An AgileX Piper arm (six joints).
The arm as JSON. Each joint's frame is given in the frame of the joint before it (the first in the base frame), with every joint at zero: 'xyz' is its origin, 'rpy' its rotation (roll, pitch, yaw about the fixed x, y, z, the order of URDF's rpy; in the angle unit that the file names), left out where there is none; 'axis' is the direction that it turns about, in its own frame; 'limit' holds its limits. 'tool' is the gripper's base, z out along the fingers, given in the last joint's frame.
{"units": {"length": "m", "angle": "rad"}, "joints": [
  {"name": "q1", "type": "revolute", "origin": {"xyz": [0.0, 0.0, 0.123], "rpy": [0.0, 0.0, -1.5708]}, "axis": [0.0, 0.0, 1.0], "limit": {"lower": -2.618, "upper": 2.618}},
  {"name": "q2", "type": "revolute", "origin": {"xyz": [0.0, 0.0, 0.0], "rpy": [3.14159, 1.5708, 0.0]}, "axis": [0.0, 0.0, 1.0], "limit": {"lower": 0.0, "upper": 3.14}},
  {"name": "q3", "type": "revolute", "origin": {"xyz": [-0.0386, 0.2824, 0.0]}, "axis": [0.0, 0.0, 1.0], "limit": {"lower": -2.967, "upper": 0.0}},
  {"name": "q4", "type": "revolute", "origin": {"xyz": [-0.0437, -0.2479, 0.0], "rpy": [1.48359, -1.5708, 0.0]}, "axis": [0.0, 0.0, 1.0], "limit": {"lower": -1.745, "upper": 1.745}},
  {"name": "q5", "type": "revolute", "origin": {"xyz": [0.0, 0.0, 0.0], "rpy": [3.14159, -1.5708, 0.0]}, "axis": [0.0, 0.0, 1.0], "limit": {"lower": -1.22, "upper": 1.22}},
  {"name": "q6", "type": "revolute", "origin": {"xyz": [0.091, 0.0, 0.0], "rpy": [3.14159, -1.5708, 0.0]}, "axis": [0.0, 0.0, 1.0], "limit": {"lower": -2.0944, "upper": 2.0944}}
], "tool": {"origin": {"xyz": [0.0, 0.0, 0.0], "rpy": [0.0, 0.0, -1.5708]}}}
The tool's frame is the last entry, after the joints.
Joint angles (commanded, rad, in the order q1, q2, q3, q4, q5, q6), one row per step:
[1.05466, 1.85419, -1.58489, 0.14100, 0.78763, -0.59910]
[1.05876, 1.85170, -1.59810, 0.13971, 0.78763, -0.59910]
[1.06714, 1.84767, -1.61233, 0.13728, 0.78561, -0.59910]
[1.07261, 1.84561, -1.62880, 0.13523, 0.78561, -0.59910]
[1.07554, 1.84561, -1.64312, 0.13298, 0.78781, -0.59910]
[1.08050, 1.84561, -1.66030, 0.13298, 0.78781, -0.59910]
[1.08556, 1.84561, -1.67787, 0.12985, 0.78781, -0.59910]
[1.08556, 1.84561, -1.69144, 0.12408, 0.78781, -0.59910]
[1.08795, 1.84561, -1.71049, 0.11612, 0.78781, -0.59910]
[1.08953, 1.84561, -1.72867, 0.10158, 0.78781, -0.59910]
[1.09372, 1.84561, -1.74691, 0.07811, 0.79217, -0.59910]
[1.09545, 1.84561, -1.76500, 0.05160, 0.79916, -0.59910]
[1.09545, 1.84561, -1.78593, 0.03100, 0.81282, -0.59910]
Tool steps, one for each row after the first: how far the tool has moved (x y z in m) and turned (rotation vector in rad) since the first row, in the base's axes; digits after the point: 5 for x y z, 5 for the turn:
[-0.00102, 0.00152, 0.00503, 0.01305, -0.00883, 0.00432]
[-0.00361, 0.00373, 0.01114, 0.02957, -0.02079, 0.01281]
[-0.00504, 0.00564, 0.01703, 0.04484, -0.03149, 0.01857]
[-0.00556, 0.00701, 0.02130, 0.05445, -0.03922, 0.02208]
[-0.00681, 0.00911, 0.02660, 0.06959, -0.04738, 0.02697]
[-0.00797, 0.01106, 0.03202, 0.08363, -0.05837, 0.03236]
[-0.00724, 0.01167, 0.03619, 0.09278, -0.06992, 0.03299]
[-0.00716, 0.01290, 0.04208, 0.10578, -0.08590, 0.03612]
[-0.00648, 0.01364, 0.04767, 0.11487, -0.10724, 0.03899]
[-0.00649, 0.01430, 0.05298, 0.11615, -0.13417, 0.04554]
[-0.00550, 0.01415, 0.05811, 0.11341, -0.16260, 0.04961]
[-0.00436, 0.01348, 0.06377, 0.10996, -0.18414, 0.05130]

